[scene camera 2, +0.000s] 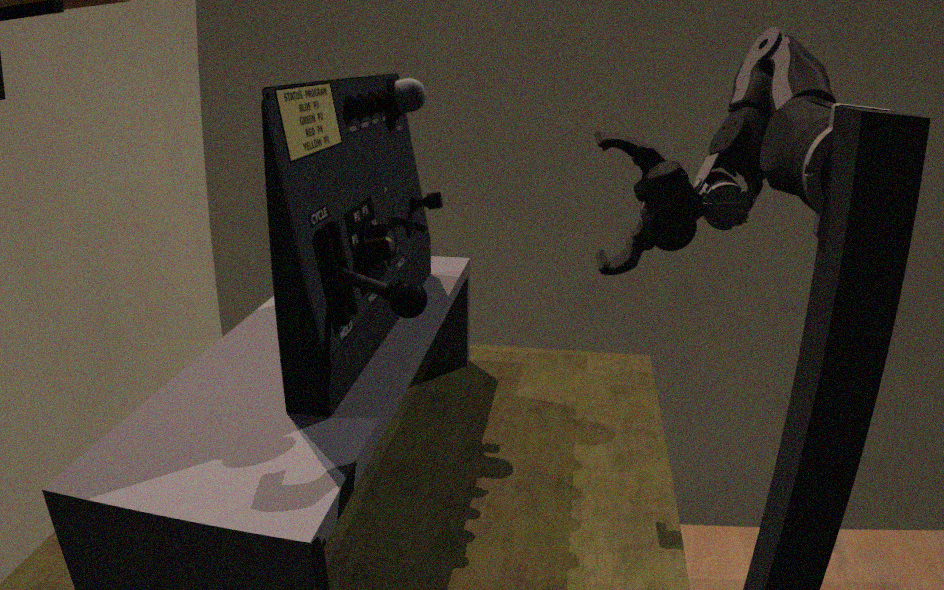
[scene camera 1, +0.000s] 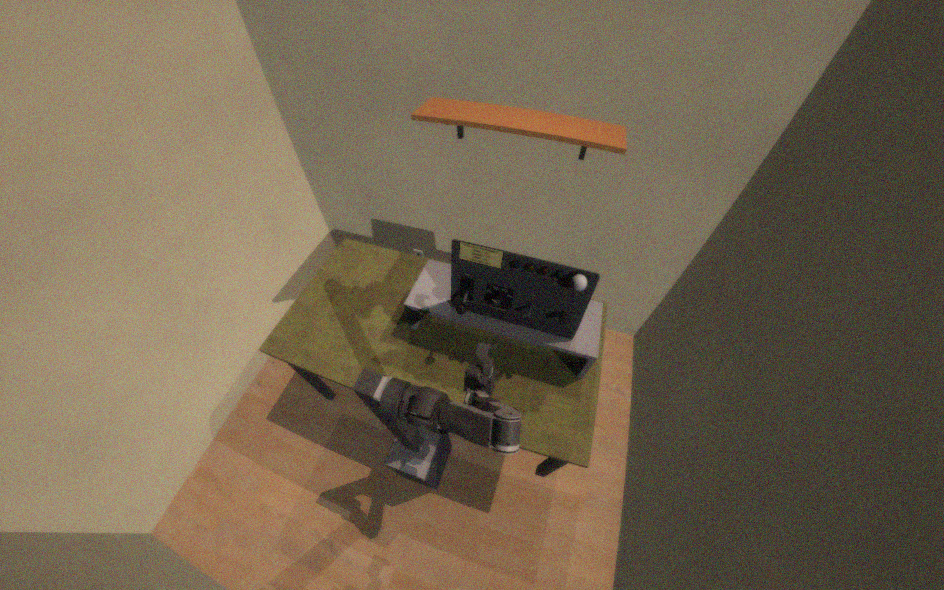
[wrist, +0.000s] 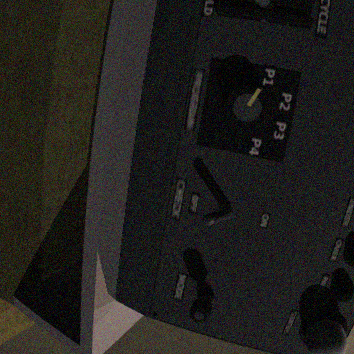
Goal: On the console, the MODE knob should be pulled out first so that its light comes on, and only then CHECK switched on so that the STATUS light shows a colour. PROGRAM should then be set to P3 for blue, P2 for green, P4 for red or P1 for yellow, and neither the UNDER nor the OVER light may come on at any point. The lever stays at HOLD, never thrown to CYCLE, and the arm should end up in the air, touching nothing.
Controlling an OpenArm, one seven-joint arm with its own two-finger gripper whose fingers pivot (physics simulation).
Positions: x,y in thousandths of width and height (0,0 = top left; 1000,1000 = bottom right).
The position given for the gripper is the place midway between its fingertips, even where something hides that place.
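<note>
On scene camera 2 you'd have the gripper (scene camera 2: 632,343), a lever (scene camera 2: 433,508), a pale shelf (scene camera 2: 226,779) and a dark post (scene camera 2: 928,272). Scene camera 1 has the gripper (scene camera 1: 517,606) as well, along with the shelf (scene camera 1: 457,499) and the post (scene camera 1: 389,650). And in the wrist view there's the shelf (wrist: 287,897) again.
</note>
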